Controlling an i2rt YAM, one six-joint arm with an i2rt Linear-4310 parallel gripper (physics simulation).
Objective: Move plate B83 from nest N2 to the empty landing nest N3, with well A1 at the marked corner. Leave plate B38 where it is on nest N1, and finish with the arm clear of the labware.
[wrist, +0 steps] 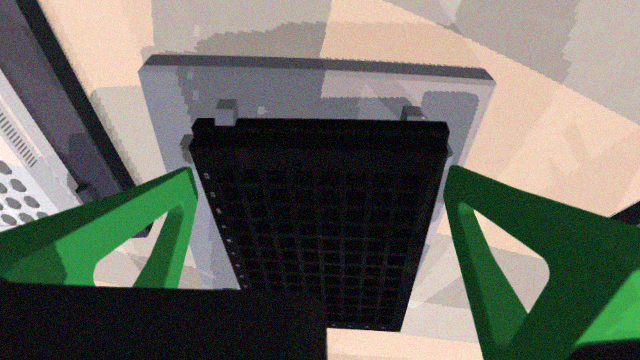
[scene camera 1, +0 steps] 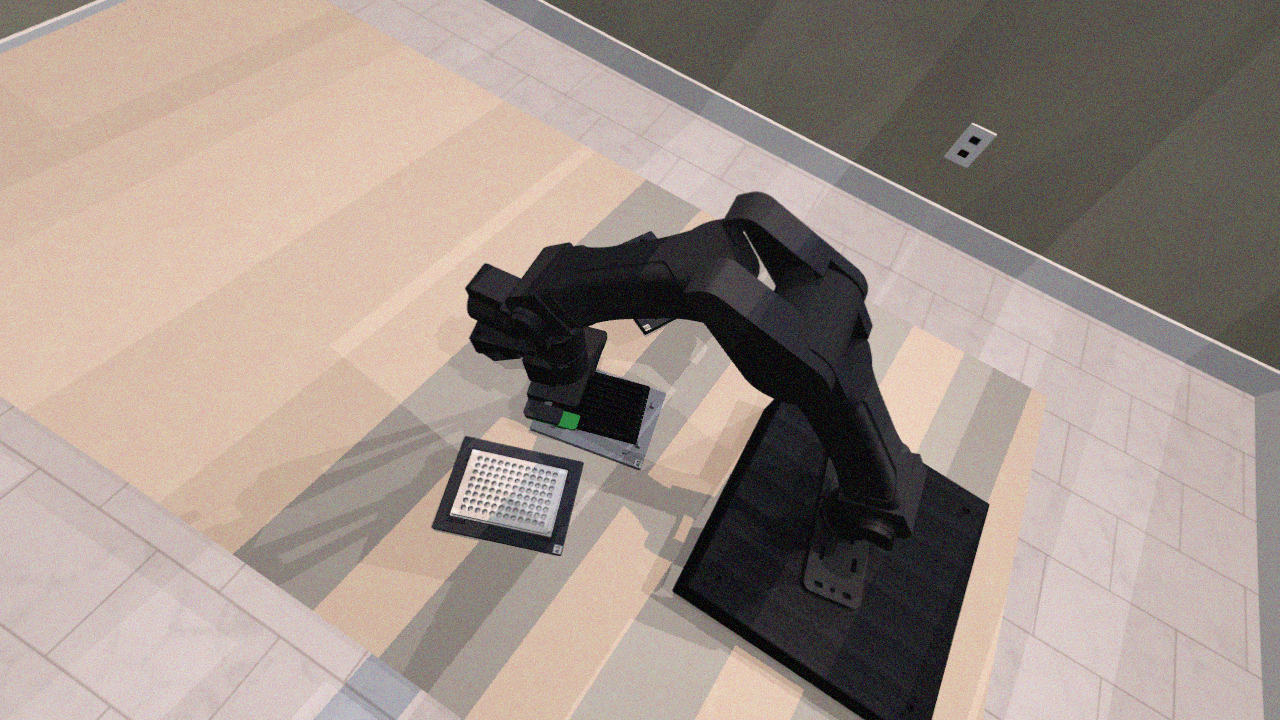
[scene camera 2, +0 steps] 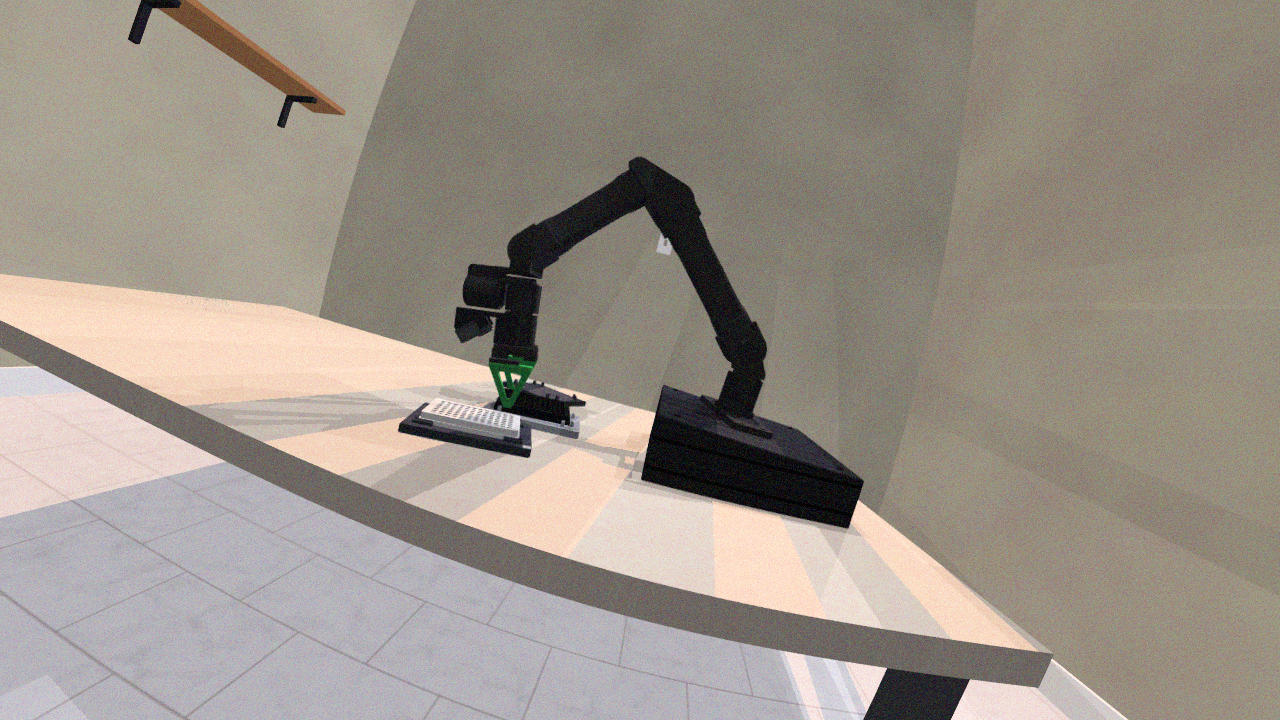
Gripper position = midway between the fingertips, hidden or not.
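Note:
Open and holding nothing, the gripper (scene camera 1: 572, 395) (scene camera 2: 511, 401) (wrist: 320, 180) shares the scene with a grey nest. The nest (scene camera 1: 630, 455) (wrist: 178, 89) is visible to the wrist view as well.

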